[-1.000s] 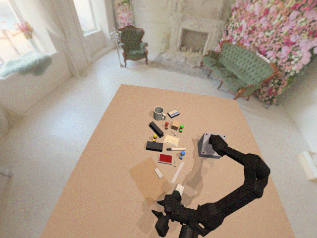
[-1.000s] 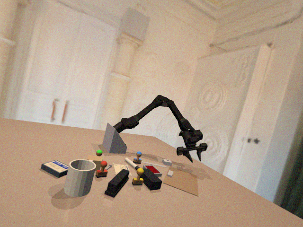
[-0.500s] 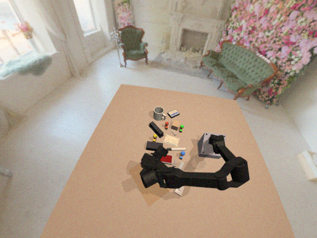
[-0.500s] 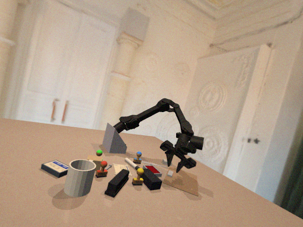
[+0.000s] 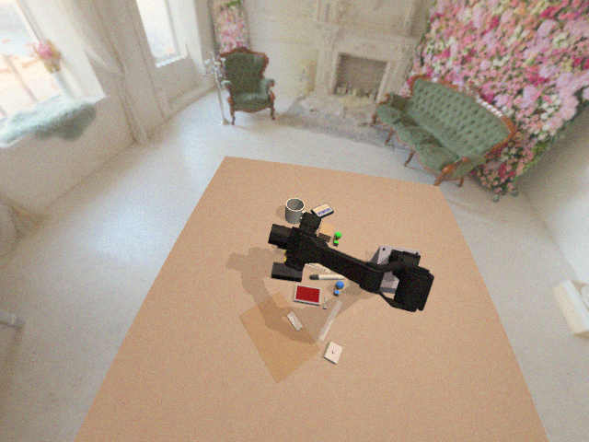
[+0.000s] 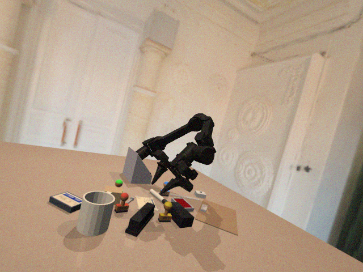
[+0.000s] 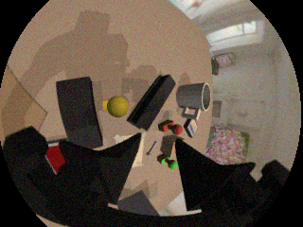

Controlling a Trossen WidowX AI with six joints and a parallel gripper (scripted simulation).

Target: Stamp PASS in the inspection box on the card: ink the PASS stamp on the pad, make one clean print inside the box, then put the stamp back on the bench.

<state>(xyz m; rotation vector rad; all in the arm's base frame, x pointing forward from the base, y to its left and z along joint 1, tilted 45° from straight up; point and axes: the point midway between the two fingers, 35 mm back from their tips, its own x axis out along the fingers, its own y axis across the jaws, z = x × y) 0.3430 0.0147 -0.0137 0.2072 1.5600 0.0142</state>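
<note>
My gripper tip is 14 cm past the green-knobbed stamp, 9 cm to the left of it and 8 cm above it. From my gripper tip the other things lie so: yellow-knobbed stamp (4 cm ahead, 4 cm to the left, 7 cm below); then cream card (8 cm behind, 1 cm to the left, 10 cm below); then red-knobbed stamp (2 cm behind, 10 cm to the right, 8 cm below).
</note>
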